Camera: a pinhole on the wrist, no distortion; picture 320 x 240 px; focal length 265.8 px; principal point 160.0 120.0 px. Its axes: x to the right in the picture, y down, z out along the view. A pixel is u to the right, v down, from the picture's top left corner.
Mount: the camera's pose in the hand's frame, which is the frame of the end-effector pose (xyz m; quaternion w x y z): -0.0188 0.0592 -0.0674 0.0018 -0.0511 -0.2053 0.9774
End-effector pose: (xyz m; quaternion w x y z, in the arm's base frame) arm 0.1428 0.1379 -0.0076 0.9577 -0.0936 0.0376 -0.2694
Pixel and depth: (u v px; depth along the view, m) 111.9 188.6 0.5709
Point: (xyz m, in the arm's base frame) 0.0606 -0.0704 0.4484
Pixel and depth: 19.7 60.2 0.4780
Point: 0.3310 0.0782 0.4236
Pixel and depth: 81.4 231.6 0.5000
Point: 0.0797 -0.1365 0.3697
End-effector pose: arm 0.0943 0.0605 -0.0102 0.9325 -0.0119 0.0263 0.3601
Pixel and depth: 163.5 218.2 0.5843
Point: 0.2998 -0.2546 0.3722
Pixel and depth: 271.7 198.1 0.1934
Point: 0.0561 -0.0662 0.0745
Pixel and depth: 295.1 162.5 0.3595
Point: 0.0184 -0.1873 0.2222
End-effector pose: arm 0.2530 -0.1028 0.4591 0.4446 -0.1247 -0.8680 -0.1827
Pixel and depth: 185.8 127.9 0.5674
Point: -0.0587 -0.0874 0.0798
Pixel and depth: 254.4 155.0 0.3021
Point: 0.1743 -0.1201 0.2151
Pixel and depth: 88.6 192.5 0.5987
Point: -0.2327 -0.2167 0.2283
